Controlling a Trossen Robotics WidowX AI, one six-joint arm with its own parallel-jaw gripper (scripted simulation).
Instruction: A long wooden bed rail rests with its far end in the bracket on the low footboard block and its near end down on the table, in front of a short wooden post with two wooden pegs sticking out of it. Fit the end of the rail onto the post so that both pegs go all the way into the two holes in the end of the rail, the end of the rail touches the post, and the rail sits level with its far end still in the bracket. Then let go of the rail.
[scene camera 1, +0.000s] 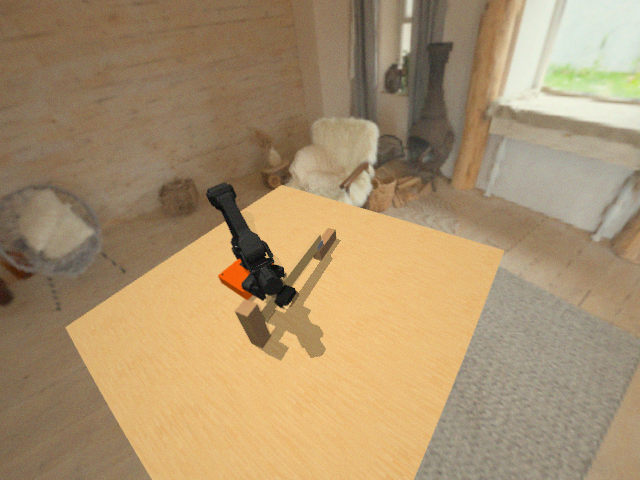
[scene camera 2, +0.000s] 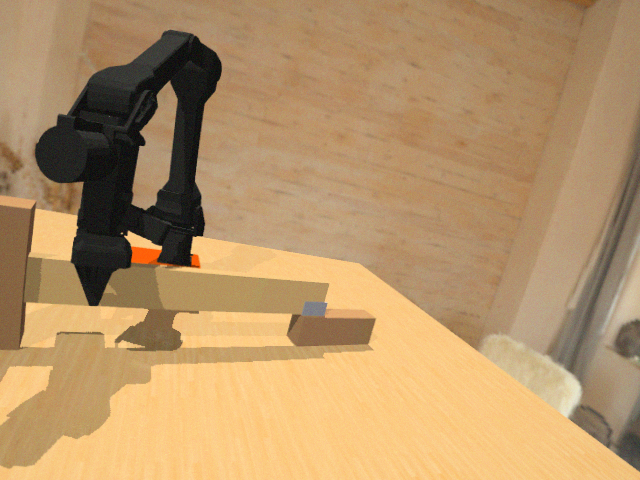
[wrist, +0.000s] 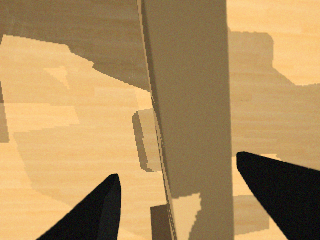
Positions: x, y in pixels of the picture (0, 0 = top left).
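Labels:
Gripper visible in scene camera 1 (273, 304), scene camera 2 (93, 294) and the wrist view (179, 169).

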